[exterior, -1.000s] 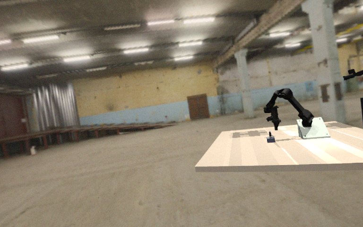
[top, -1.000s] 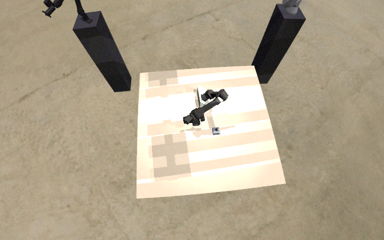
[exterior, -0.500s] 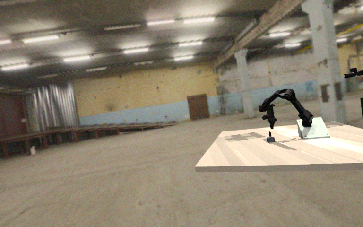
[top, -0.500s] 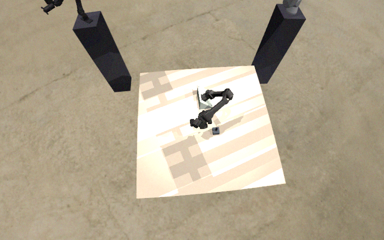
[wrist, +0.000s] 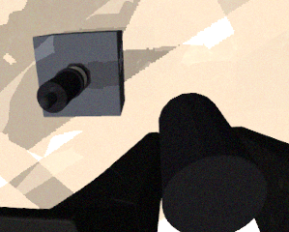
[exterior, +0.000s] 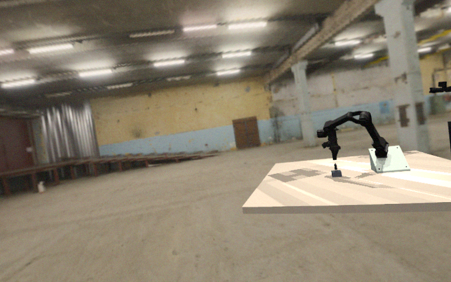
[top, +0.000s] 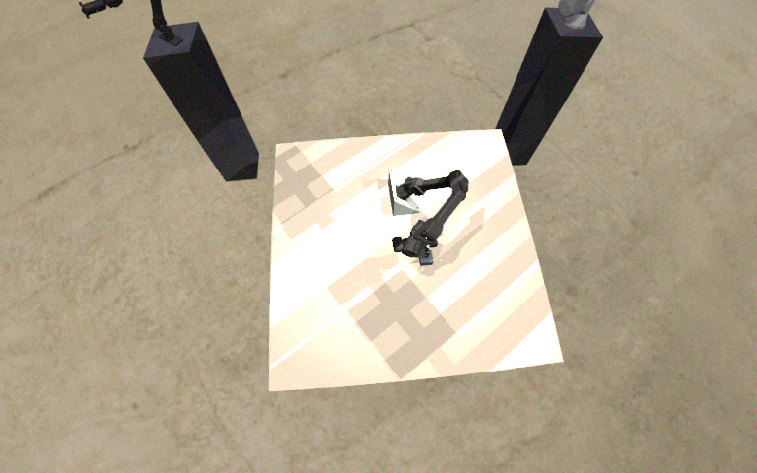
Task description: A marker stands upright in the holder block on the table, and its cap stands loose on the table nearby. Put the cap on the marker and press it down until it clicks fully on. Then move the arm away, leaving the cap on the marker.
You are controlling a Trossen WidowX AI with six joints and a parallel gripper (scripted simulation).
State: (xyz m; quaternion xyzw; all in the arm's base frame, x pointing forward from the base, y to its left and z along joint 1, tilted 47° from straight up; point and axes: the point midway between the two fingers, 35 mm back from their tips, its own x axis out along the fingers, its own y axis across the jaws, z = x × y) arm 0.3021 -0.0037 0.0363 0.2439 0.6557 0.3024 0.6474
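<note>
My gripper tip is now 10 mm short of the holder block, 70 mm to the right of it and 100 mm above it. The rest, counted from my gripper tip: marker cap (10 mm above).
</note>
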